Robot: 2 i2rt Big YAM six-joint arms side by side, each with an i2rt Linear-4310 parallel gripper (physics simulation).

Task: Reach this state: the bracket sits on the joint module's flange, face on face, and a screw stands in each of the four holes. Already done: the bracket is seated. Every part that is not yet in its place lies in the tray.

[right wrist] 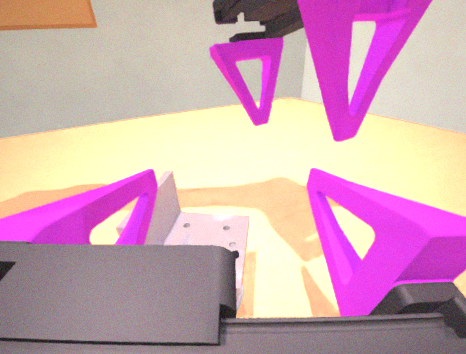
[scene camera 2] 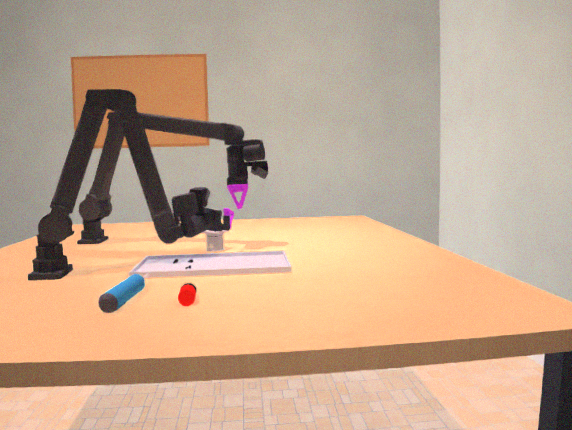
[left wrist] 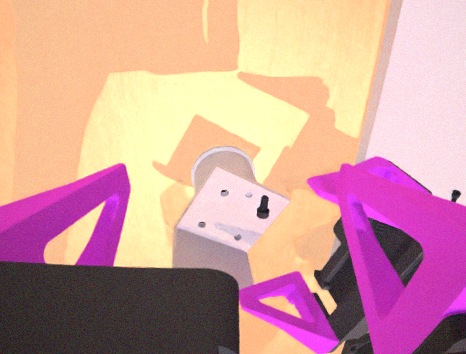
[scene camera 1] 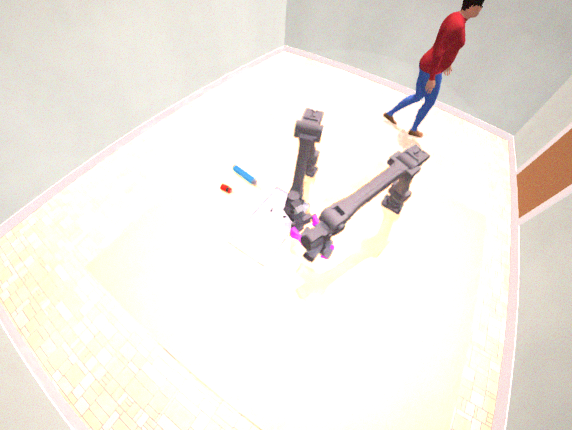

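Seen in the pictures: left gripper, between the fingertips: [right wrist: 292, 130] [scene camera 2: 239, 207] [left wrist: 233, 175]; right gripper, between the fingertips: [right wrist: 232, 177] [scene camera 2: 220, 213] [left wrist: 272, 250]; left arm's base, origin of its link: [scene camera 2: 93, 241] [scene camera 1: 391, 204]; right arm's base, origin of its link: [scene camera 2: 51, 274] [left wrist: 370, 341] [scene camera 1: 306, 169].
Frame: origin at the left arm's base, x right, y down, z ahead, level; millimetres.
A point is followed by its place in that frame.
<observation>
The pale bracket [left wrist: 230, 212] {x 228, y -66, z 509 mm} [right wrist: 205, 222] {x 209, y -66, z 513 mm} is seated on the grey joint module [scene camera 2: 215, 243] {x 258, y -26, z 509 mm}, its wall upright. A black screw [left wrist: 263, 206] {x 253, y -72, z 518 mm} [right wrist: 235, 254] {x 256, y -71, z 522 mm} is at one corner of its plate, shank showing; I cannot tell whether its tip is in a hole. The other corner holes look empty. Three black screws, one a front screw [scene camera 2: 188, 267] {x 527, y -9, z 464 mm}, lie in the tray [scene camera 2: 288, 265] {x 540, y -9, z 735 mm} [left wrist: 380, 75] {x 366, y -8, z 607 mm}. My right gripper [scene camera 2: 229, 220] [left wrist: 272, 250] {x 246, y -126, z 527 mm} [right wrist: 232, 177] {x 246, y -126, z 527 mm} is open beside the bracket, clear of the screw. My left gripper [scene camera 2: 239, 206] {x 217, y -139, z 590 mm} [left wrist: 233, 175] {x 217, y -139, z 590 mm} [right wrist: 292, 130] {x 217, y -139, z 590 mm} is open and empty above.
A blue cylinder [scene camera 1: 244, 174] {x 786, y -38, z 381 mm} [scene camera 2: 122, 293] {x 845, y -31, z 386 mm} and a short red cylinder [scene camera 1: 226, 188] {x 799, y -33, z 517 mm} [scene camera 2: 187, 294] {x 839, y -24, z 516 mm} lie beside the tray. The two arms are close together over the module. A person [scene camera 1: 440, 55] is beyond the arms in scene camera 1.
</observation>
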